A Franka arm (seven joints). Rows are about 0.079 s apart.
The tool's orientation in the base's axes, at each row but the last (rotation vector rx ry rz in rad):
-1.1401 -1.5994 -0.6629
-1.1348 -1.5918 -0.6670
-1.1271 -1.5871 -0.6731
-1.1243 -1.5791 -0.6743
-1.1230 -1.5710 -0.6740
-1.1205 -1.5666 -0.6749
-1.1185 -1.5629 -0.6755
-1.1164 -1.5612 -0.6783
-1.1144 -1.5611 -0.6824
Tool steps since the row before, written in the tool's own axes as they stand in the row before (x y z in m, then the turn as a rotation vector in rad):
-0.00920 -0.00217 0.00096 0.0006 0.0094 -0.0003
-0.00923 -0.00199 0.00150 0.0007 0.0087 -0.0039
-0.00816 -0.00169 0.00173 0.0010 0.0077 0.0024
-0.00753 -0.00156 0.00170 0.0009 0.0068 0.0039
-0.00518 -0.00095 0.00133 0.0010 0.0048 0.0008
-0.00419 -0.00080 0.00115 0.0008 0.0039 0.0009
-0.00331 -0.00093 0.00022 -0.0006 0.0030 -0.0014
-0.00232 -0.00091 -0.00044 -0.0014 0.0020 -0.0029
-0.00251 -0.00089 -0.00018 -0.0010 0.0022 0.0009
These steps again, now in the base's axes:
-0.00207 -0.00326 -0.00868 0.0086 0.0037 -0.0004
-0.00216 -0.00266 -0.00892 0.0095 0.0004 0.0009
-0.00202 -0.00191 -0.00805 0.0060 0.0055 -0.0007
-0.00195 -0.00163 -0.00746 0.0045 0.0064 -0.0011
-0.00133 -0.00091 -0.00519 0.0040 0.0029 0.0001
-0.00115 -0.00067 -0.00421 0.0031 0.0026 0.0000
-0.00089 -0.00123 -0.00309 0.0033 -0.0002 -0.0005
-0.00061 -0.00147 -0.00197 0.0031 -0.0021 -0.0007
-0.00070 -0.00129 -0.00223 0.0016 0.0014 -0.0015

